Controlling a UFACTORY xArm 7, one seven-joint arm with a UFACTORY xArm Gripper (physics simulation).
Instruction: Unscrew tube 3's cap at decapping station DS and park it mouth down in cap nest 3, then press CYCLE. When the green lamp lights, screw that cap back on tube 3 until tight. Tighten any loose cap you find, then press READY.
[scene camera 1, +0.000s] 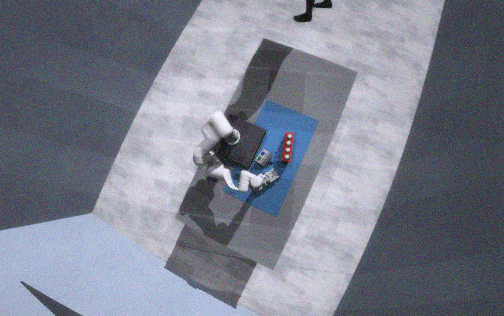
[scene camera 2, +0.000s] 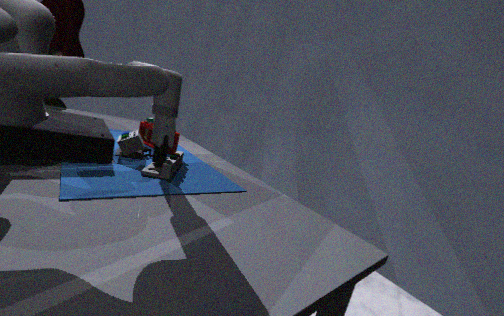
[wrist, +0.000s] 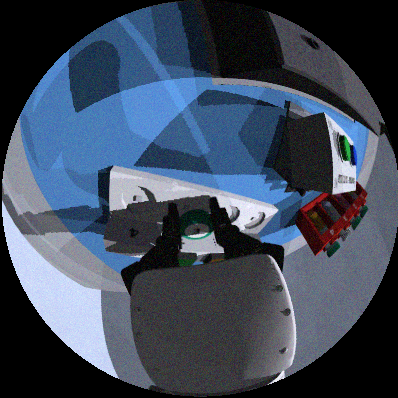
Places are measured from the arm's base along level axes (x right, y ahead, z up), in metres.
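Pixels of known places: gripper, fingertip midpoint: (scene camera 2: 158, 164) (wrist: 193, 209); arm's base at its link origin: (scene camera 1: 232, 136).
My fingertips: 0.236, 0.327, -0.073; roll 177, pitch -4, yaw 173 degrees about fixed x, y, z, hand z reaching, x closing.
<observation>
Ahead of a thing's pixels: the offset from my fingertips to its top centre, as dx, dy, dz. "*": to the spot under its first point. Level surfaces: height alone.
My gripper (scene camera 2: 160, 162) (wrist: 193, 209) is shut on a green cap {+0.002, +0.007, +0.024} (wrist: 196, 238), which shows as a hollow ring between the fingertips in the wrist view. The cap is over the white block with round recesses {-0.006, +0.025, +0.041} (scene camera 1: 272, 174) (scene camera 2: 152, 173) (wrist: 240, 201); whether it touches the block is unclear. The red tube rack (scene camera 1: 285, 160) (scene camera 2: 146, 131) (wrist: 312, 235) holds several tubes, with green and pale caps in the wrist view. A white control box {-0.171, -0.042, +0.071} (scene camera 1: 263, 158) (scene camera 2: 131, 143) (wrist: 342, 175) carries a green button {-0.155, -0.069, +0.062} (wrist: 345, 147) and a blue button {-0.199, -0.057, +0.062} (wrist: 354, 155); its label is too blurred to read.
A large dark box (scene camera 1: 245, 145) (scene camera 2: 55, 145) (wrist: 320, 55) stands beside the arm. A blue mat {dz -0.013} (scene camera 1: 295, 120) (scene camera 2: 210, 185) (wrist: 150, 115) lies under the block, control box and rack. Small green {+0.027, +0.036, +0.041} (wrist: 186, 262) and orange {* -0.008, +0.052, +0.041} (wrist: 216, 260) parts show at the block's edge, partly hidden by my gripper body.
</observation>
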